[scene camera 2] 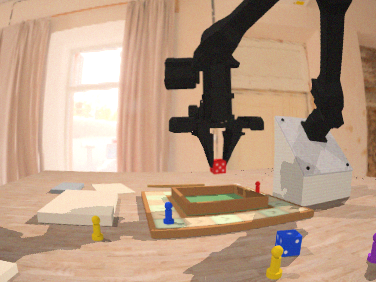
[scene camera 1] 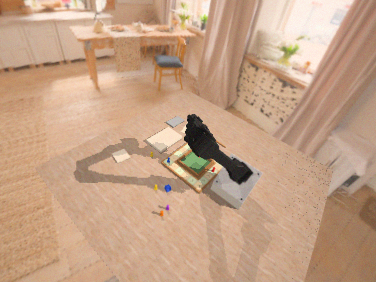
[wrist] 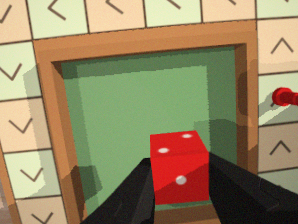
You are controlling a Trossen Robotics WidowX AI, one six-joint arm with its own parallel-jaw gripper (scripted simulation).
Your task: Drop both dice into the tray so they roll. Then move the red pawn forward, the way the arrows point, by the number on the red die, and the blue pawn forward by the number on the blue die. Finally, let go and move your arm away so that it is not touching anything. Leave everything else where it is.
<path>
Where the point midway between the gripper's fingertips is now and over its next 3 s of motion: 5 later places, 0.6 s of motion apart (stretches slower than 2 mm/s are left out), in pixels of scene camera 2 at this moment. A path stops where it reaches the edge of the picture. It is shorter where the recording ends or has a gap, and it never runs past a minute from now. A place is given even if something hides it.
My gripper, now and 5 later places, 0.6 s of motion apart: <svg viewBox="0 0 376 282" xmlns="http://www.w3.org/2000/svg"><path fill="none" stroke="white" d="M217 166L217 166L214 146L218 138L218 151L234 175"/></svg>
</path>
